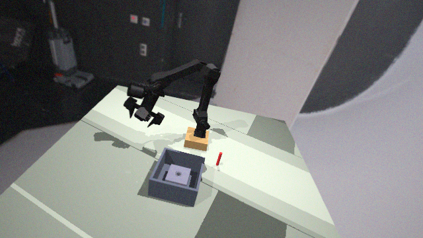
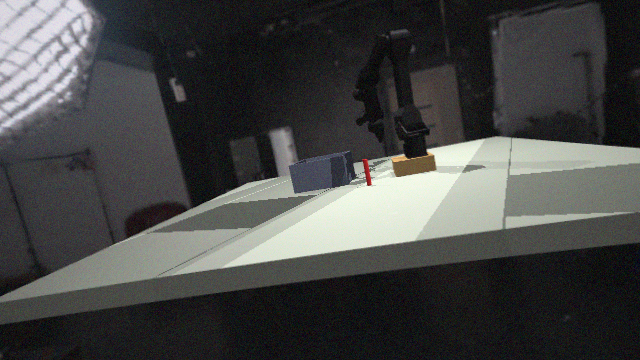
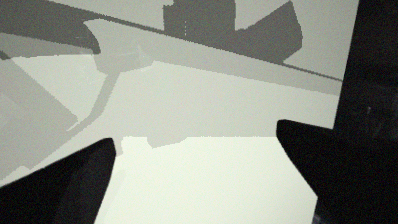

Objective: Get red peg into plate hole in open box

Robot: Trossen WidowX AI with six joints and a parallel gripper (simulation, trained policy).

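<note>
Now: gripper tip 6 cm short of the red peg, 42 cm to the right of it and 8 cm above it. Round my gripper tip: blue-grey box 22 cm ahead, 25 cm to the left, 9 cm below; then pale plate 22 cm ahead, 25 cm to the left, 7 cm below.
</note>
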